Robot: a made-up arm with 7 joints. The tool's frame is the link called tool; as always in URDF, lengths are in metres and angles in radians.
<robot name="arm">
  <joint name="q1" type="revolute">
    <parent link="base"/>
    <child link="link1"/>
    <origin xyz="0 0.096 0" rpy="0 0 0"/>
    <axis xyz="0 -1 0"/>
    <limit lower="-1.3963" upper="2"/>
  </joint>
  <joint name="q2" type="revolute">
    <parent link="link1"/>
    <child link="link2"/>
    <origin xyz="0 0.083 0" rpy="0 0 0"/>
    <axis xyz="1 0 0"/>
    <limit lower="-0.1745" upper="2"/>
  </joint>
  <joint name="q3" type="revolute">
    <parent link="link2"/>
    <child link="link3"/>
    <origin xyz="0 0 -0.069" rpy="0 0 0"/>
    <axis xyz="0 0 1"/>
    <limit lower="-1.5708" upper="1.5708"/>
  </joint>
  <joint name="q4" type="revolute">
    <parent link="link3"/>
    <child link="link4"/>
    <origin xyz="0 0 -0.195" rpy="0 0 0"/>
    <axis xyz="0 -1 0"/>
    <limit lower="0" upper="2.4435"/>
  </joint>
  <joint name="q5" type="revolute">
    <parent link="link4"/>
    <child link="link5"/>
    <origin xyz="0 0 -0.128" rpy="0 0 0"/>
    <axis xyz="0 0 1"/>
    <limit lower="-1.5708" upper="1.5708"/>
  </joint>
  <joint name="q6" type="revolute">
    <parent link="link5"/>
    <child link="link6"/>
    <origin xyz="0 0 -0.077" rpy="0 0 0"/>
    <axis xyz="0 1 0"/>
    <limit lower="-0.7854" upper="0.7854"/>
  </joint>
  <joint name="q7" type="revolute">
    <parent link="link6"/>
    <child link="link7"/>
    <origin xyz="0 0 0" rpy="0 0 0"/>
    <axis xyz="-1 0 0"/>
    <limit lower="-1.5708" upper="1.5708"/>
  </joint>
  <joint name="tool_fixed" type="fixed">
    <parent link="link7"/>
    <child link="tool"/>
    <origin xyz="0 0 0" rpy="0 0 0"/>
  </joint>
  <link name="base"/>
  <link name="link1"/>
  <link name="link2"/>
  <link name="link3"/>
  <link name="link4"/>
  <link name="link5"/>
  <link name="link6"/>
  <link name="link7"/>
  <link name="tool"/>
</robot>
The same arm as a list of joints. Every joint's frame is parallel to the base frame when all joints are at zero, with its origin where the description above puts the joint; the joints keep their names.
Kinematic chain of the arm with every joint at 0, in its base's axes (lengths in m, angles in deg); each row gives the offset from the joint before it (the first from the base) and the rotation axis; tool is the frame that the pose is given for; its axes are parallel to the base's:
q1: xyz 0 0.096 0 axis -y
q2: xyz 0 0.083 0 axis +x
q3: xyz 0 0 -0.069 axis +z
q4: xyz 0 0 -0.195 axis -y
q5: xyz 0 0 -0.128 axis +z
q6: xyz 0 0 -0.077 axis +y
q7: xyz 0 0 0 axis -x
tool: xyz 0 0 0
Joint limits (deg, base to tool): -80..114.59 -10..114.59 -90..90 0..140 -90..90 -45..45 -90..90

